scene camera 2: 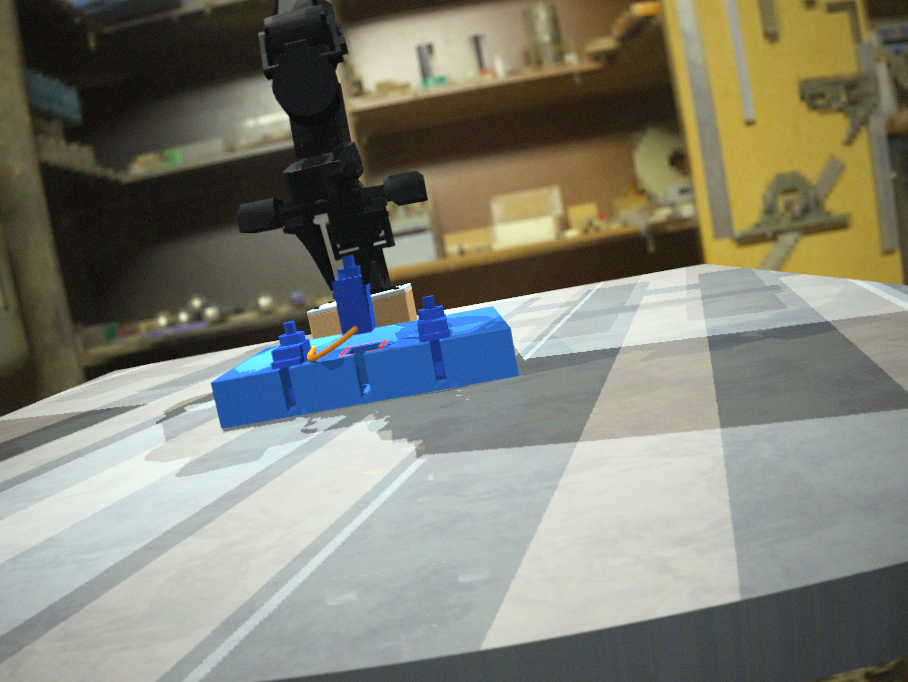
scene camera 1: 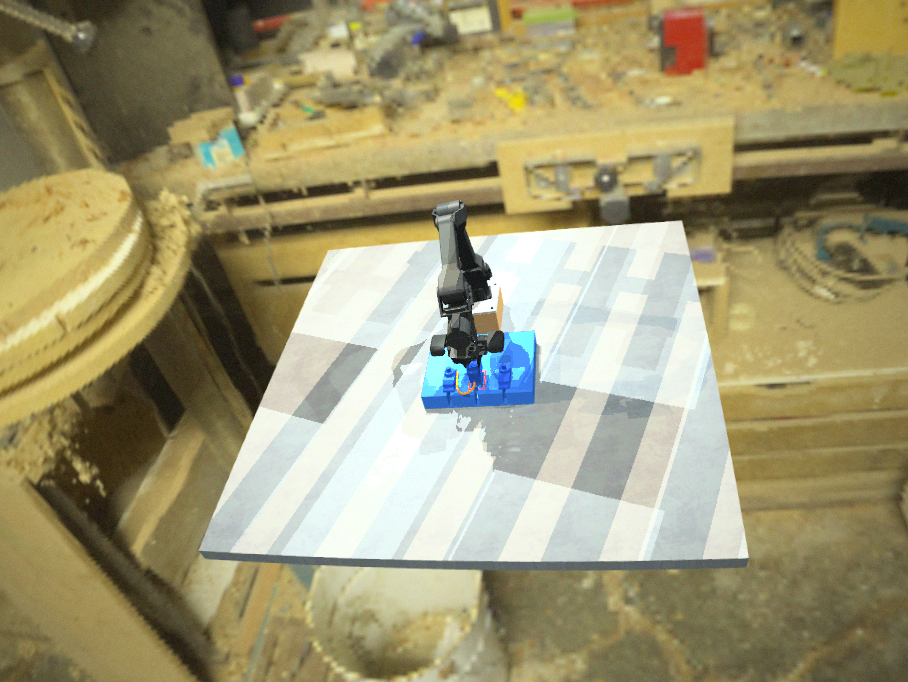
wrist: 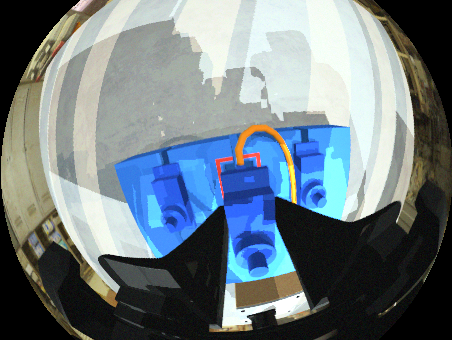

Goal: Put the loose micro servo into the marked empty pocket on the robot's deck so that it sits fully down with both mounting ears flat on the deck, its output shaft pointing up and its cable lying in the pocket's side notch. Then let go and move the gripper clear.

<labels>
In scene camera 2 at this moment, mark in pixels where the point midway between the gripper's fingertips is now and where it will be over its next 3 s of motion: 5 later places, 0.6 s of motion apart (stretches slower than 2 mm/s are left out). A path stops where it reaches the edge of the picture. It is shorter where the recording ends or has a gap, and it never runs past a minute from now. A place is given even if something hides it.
My gripper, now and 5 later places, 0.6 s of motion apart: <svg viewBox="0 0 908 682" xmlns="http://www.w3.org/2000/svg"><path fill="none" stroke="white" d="M349 287L351 297L354 309L356 322L360 335L358 327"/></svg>
</labels>
